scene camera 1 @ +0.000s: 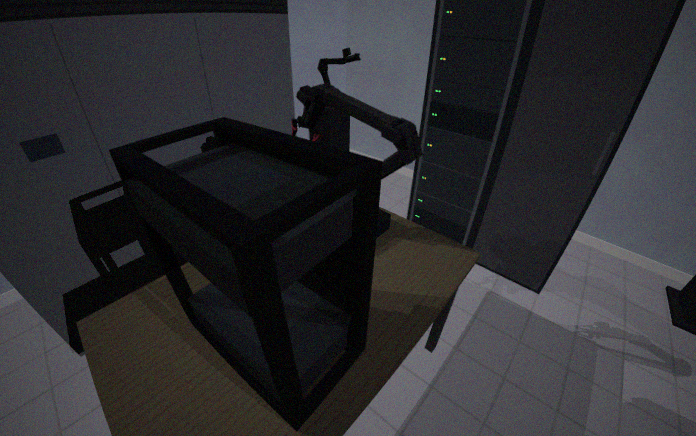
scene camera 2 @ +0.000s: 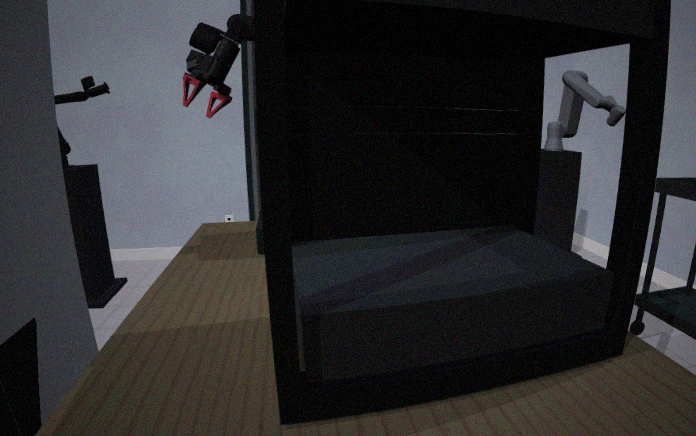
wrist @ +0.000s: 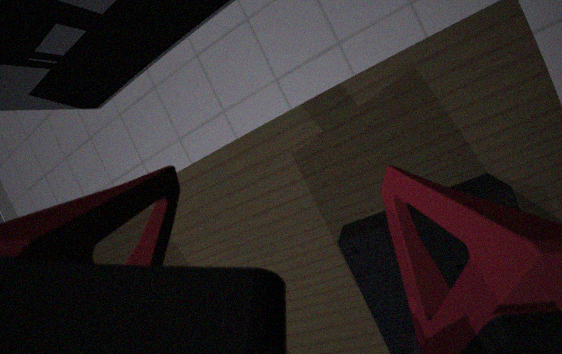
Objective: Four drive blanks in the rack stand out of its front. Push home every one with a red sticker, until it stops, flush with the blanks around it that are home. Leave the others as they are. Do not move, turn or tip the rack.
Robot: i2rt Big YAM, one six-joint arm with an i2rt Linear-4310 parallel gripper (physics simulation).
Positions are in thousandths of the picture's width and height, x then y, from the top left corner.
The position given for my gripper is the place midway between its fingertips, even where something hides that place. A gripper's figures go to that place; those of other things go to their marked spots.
Labels:
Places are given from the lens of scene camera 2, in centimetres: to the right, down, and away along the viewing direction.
my gripper (scene camera 2: 282, 258): -40, -28, 101
black rack (scene camera 2: 585, 597): 9, 6, 58

